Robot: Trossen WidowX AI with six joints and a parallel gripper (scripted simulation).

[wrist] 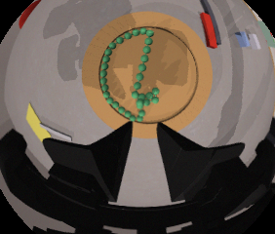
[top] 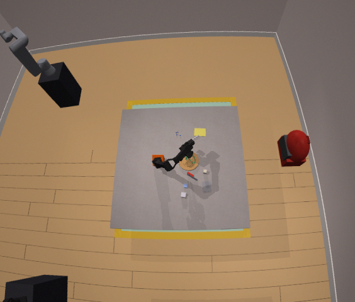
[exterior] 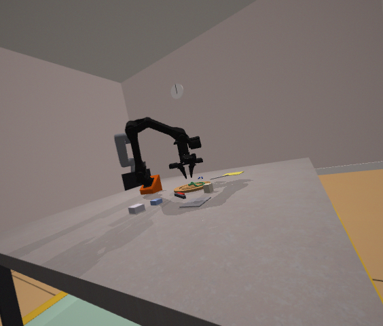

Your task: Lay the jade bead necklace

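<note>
The round wooden bead board is 30 mm ahead of my gripper tip, 40 mm to the right of it and 40 mm below it. Round my gripper tip: beige cube 180 mm ahead, 170 mm to the right, 30 mm below; red-handled tool 50 mm ahead, 200 mm to the right, 40 mm below; blue block 10 mm behind, 290 mm to the right, 40 mm below.
</note>
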